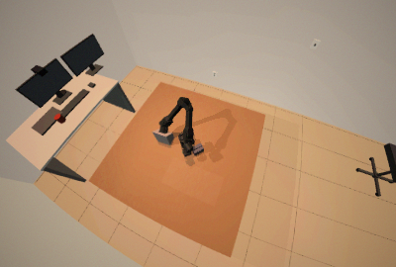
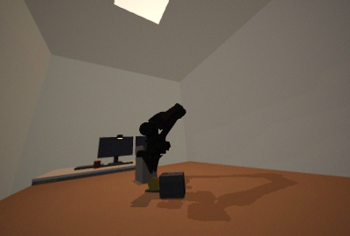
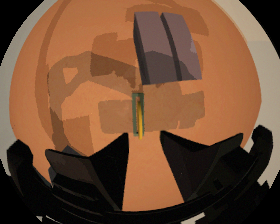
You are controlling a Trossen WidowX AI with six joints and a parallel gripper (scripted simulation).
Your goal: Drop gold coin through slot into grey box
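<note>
Now: gripper tip 5 cm above the gold coin.
</note>
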